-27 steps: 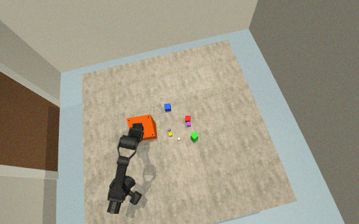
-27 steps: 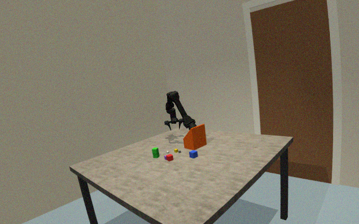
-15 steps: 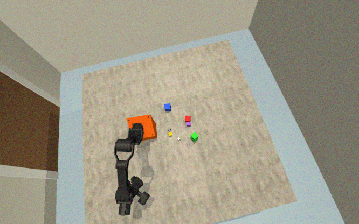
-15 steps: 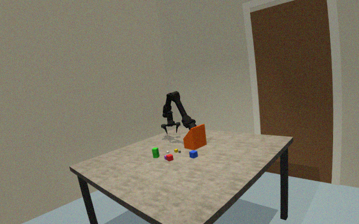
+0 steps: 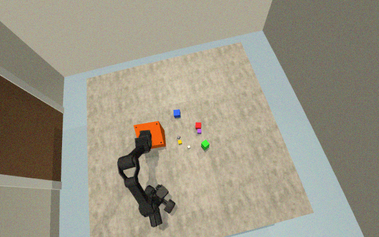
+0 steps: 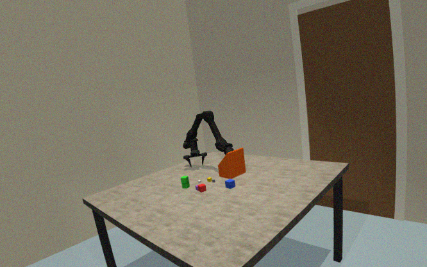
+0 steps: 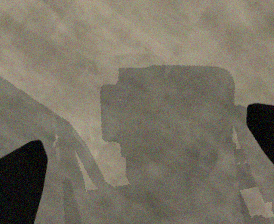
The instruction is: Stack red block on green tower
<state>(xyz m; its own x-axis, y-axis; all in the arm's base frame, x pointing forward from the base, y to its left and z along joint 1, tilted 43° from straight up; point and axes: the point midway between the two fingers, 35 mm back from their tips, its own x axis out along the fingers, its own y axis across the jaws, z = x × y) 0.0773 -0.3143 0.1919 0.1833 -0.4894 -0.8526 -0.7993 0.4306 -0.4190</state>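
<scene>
The red block lies 420 mm to the left of my gripper tip and 250 mm ahead of it. From my gripper tip the other things lie so: purple cube 380 mm to the left, 250 mm ahead, 10 mm below; yellow cube 320 mm to the left, 120 mm ahead, 10 mm below; blue cube 520 mm to the left, 110 mm ahead.
</scene>
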